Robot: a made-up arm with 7 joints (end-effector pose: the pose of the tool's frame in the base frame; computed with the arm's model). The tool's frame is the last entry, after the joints.
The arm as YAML. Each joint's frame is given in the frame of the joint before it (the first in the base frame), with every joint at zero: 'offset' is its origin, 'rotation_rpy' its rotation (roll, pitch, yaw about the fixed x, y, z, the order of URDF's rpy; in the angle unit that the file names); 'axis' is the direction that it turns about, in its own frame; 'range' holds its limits. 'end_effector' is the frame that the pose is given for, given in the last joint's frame.
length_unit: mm
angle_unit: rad
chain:
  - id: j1
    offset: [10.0, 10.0, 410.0]
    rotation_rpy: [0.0, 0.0, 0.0]
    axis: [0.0, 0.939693, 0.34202]
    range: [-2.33, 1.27]
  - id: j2
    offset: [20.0, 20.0, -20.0]
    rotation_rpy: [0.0, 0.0, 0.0]
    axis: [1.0, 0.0, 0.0]
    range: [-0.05, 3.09]
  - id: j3
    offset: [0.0, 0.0, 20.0]
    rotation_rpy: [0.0, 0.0, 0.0]
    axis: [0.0, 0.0, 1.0]
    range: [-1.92, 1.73]
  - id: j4
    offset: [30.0, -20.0, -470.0]
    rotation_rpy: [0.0, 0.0, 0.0]
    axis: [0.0, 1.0, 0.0]
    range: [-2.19, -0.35]
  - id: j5
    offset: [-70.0, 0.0, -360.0]
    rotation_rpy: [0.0, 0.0, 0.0]
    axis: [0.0, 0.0, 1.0]
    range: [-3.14, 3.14]
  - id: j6
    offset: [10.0, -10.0, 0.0]
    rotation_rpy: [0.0, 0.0, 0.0]
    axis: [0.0, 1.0, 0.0]
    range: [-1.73, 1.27]
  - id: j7
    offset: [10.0, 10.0, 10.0]
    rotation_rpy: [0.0, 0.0, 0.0]
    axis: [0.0, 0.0, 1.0]
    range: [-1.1, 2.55]
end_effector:
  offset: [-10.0, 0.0, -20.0]
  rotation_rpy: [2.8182, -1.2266, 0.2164]
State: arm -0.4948 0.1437 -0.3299 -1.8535 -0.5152 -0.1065 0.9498
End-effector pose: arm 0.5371 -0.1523 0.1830 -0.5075 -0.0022 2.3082
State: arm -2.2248 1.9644 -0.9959 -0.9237 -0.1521 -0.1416 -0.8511
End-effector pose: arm 0.1045 0.6075 0.9277 -0.1421 1.5010 -0.4974
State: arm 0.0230 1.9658 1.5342 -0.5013 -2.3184 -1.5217 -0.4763
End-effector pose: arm 0.0759 0.7220 0.8187 1.1114 -2.7854 -0.1122
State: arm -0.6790 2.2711 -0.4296 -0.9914 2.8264 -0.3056 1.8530
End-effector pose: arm 0.1581 0.6124 0.9066 -1.1388 1.7886 0.8999
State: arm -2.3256 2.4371 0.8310 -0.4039 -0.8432 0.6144 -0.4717
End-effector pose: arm -0.3884 0.7271 0.4389 -0.1683 -0.8959 -1.2765
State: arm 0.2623 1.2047 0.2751 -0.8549 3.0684 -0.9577 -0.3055
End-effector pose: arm 0.1388 0.7708 0.1138 0.6544 -1.1430 -1.2299
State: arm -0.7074 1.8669 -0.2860 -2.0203 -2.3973 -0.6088 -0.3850
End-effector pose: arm 0.4292 0.3159 0.6385 0.2466 1.8361 2.1263
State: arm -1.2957 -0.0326 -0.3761 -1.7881 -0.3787 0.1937 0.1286
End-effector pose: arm 0.4641 -0.3730 0.5627 -1.3314 -0.7216 2.1943
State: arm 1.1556 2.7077 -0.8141 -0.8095 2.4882 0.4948 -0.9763
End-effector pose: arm 0.4291 0.6559 0.6432 -2.1772 1.3453 -0.4615
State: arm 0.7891 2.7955 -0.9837 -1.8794 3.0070 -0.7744 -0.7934
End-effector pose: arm 0.2217 0.5662 0.5001 -1.4085 1.0463 -1.4440
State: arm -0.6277 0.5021 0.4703 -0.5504 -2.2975 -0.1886 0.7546
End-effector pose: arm 0.6254 0.3720 -0.0592 -1.2089 2.1338 -1.7732
